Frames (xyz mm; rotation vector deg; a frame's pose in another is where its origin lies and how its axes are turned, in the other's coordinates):
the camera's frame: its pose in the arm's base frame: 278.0 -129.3 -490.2 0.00 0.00 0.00
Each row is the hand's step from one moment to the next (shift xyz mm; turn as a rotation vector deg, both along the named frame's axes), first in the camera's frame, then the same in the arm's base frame.
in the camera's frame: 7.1 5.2 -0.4 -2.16 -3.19 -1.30
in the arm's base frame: 7.1 5.2 -0.4 -2.16 -3.19 -1.30
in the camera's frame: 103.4 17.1 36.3 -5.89 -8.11 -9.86
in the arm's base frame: 103.4 17.1 36.3 -5.89 -8.11 -9.86
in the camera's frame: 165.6 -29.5 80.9 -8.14 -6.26 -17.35
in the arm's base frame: 165.6 -29.5 80.9 -8.14 -6.26 -17.35
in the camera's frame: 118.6 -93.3 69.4 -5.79 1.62 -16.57
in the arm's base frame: 118.6 -93.3 69.4 -5.79 1.62 -16.57
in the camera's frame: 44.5 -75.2 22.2 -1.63 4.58 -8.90
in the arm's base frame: 44.5 -75.2 22.2 -1.63 4.58 -8.90
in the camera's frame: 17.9 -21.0 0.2 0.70 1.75 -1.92
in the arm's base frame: 17.9 -21.0 0.2 0.70 1.75 -1.92
